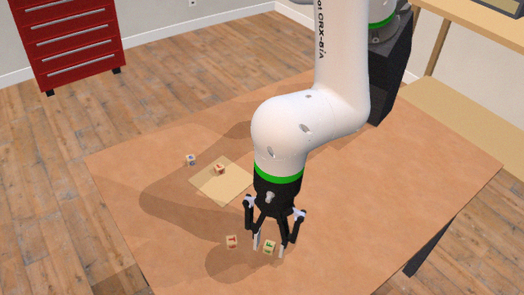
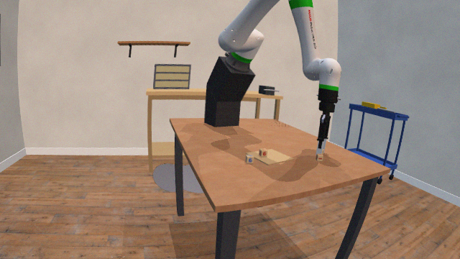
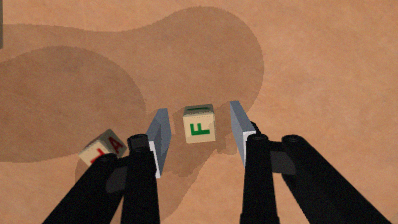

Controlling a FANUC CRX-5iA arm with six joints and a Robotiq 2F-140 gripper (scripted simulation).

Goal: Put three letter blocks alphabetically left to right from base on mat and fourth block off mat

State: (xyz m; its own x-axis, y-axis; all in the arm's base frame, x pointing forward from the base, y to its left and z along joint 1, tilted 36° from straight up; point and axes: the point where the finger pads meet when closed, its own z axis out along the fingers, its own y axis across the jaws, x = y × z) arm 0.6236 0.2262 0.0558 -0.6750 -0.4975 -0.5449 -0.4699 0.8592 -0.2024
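Now: the tan mat 25 cm to the right of my hand, 3 cm below it and 3 cm behind it.
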